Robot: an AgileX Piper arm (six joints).
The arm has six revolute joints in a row. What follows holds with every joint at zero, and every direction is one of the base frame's. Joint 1 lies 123.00 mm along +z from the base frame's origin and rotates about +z. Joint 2 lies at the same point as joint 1 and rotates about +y. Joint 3 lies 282.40 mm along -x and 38.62 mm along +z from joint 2 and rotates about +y. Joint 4 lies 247.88 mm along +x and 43.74 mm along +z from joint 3 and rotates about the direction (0.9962, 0, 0.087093). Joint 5 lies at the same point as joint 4 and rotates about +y. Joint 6 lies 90.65 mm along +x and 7.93 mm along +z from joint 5 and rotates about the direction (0.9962, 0, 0.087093). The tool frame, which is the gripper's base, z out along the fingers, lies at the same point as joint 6; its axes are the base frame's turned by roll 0.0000, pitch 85.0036 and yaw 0.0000 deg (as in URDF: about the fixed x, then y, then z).
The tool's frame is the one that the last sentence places.
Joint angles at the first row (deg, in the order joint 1, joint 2, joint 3, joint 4, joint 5, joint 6):
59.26 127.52 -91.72 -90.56 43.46 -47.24
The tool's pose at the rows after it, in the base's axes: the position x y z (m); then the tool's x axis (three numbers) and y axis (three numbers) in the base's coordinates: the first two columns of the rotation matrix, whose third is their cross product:
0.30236 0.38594 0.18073 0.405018 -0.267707 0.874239 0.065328 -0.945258 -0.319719
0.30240 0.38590 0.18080 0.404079 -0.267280 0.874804 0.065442 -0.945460 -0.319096
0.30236 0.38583 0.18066 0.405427 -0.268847 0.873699 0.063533 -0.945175 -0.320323
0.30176 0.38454 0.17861 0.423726 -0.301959 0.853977 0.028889 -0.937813 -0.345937
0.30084 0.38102 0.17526 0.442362 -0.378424 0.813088 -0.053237 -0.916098 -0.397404
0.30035 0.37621 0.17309 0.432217 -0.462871 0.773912 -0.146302 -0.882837 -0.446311
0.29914 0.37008 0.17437 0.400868 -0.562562 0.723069 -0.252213 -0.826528 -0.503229
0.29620 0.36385 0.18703 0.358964 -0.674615 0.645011 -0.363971 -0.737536 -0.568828
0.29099 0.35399 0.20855 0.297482 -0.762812 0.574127 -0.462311 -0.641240 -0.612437
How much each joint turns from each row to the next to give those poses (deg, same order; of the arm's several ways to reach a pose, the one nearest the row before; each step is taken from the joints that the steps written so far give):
0.00 -0.01 0.00 -0.02 0.05 0.00
0.00 0.01 0.00 -0.05 0.05 0.00
0.00 0.00 0.00 0.15 0.00 0.00
0.00 -0.01 0.00 2.27 0.15 0.57
0.00 0.01 0.00 4.13 1.16 1.97
0.00 0.00 0.00 3.34 2.32 3.06
0.00 -0.47 0.00 3.75 2.88 3.82
0.00 -1.78 -0.68 5.87 2.80 2.68
0.00 -3.07 -0.44 5.74 3.91 1.39

